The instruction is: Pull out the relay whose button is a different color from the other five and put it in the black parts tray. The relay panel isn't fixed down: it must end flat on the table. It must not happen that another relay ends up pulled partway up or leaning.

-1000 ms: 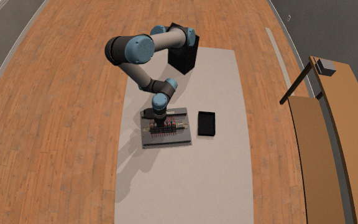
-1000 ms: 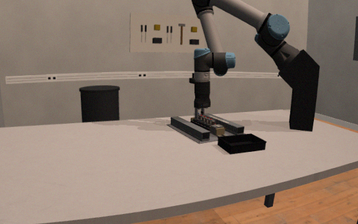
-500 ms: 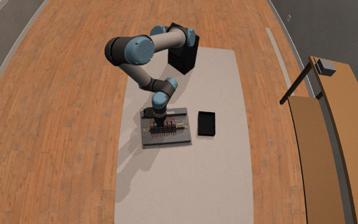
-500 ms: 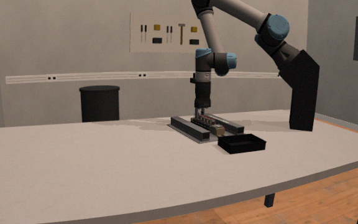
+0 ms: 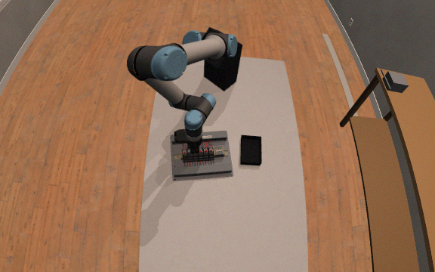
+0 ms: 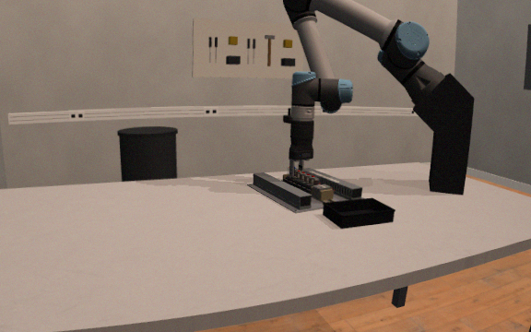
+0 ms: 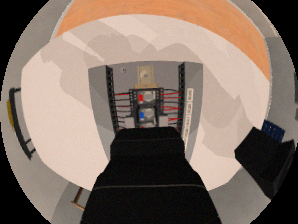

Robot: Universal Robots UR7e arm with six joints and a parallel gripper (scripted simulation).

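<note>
The red-button relay lies 3 cm to the right of my hand, 1 cm below it and 1 cm behind it. From my hand the other things lie so: grey relay panel: 6 cm to the left, 4 cm below, 1 cm ahead; then black parts tray: 33 cm to the left, 5 cm below, 5 cm ahead.
</note>
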